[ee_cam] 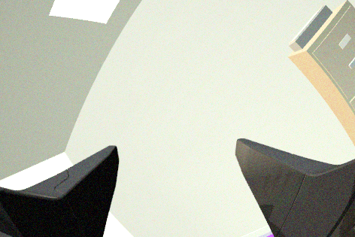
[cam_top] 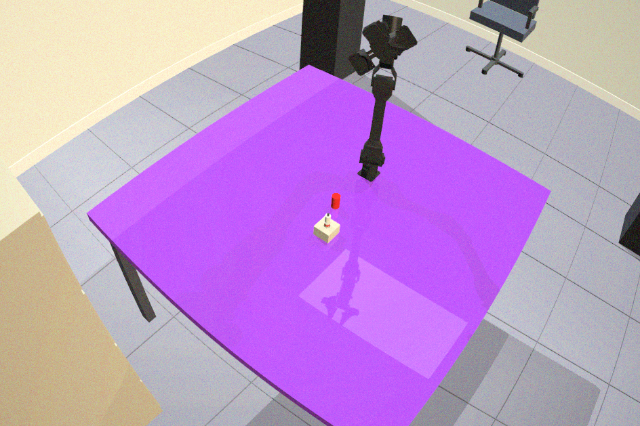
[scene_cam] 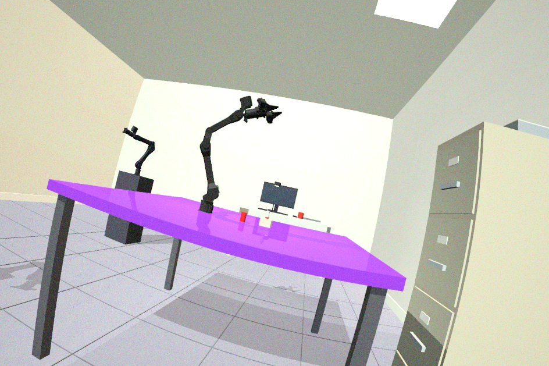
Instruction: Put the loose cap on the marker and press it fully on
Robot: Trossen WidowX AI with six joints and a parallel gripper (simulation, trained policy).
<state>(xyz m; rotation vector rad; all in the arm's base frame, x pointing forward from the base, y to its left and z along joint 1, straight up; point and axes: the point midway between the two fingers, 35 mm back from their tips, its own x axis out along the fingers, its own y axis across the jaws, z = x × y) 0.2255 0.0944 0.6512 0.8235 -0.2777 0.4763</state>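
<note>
My gripper tip is 4 cm past the red cap, 10 cm to the left of it and 64 cm above it. The rest, counted from my gripper tip: cream holder block: 7 cm ahead, 5 cm to the right, 65 cm below.
</note>
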